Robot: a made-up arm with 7 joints.
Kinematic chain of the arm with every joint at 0, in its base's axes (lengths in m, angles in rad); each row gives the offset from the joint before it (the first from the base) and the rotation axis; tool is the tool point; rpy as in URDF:
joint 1: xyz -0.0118 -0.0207 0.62 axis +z
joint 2: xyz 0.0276 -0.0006 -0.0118 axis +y
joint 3: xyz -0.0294 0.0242 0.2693 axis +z
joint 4: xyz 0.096 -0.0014 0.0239 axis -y
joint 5: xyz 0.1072 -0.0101 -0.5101 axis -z
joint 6: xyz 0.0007 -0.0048 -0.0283 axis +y
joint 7: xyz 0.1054 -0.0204 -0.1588 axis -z
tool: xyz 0.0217 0.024 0.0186 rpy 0 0 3.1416
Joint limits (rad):
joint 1: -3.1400..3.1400
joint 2: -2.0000..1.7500
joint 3: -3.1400..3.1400
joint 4: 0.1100..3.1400
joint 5: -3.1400..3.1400
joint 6: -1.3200..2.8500
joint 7: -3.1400..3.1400
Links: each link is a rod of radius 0.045 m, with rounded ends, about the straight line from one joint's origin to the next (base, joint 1, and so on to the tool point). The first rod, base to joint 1, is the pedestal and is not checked.
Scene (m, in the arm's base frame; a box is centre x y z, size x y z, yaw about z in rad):
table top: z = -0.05
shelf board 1: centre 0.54 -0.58 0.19 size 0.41 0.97 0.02 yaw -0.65
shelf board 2: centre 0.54 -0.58 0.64 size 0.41 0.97 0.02 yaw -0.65
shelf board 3: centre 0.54 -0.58 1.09 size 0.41 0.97 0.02 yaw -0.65
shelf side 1: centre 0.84 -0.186 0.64 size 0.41 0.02 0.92 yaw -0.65
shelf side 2: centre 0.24 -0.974 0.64 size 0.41 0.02 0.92 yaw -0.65
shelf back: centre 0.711 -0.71 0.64 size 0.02 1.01 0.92 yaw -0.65
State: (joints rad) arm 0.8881 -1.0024 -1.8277 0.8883 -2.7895 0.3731 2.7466
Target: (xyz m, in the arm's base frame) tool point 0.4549 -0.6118 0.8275
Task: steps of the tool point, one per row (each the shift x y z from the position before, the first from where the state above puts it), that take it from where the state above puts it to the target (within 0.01 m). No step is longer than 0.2 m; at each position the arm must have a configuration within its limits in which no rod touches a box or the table.
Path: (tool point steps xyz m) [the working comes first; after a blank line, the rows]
Joints at the target: 0.7104 -1.0097 -1.4045 1.2545 -2.7545 0.4003 2.7506
Straight joint move there: touches shelf board 2.

1: -0.0612 0.0398 -0.0081
2: -0.0608 0.0469 -0.0001
3: -0.0584 0.0505 0.0082
4: 0.0030 -0.0517 0.1257
5: -0.0497 -0.0434 0.1367
6: -0.1012 -0.0157 0.1306
7: 0.0691 -0.0699 -0.0120
8: 0.0702 -0.0599 -0.0113
9: 0.0677 -0.0467 0.0005
10: 0.0638 -0.0294 0.0228

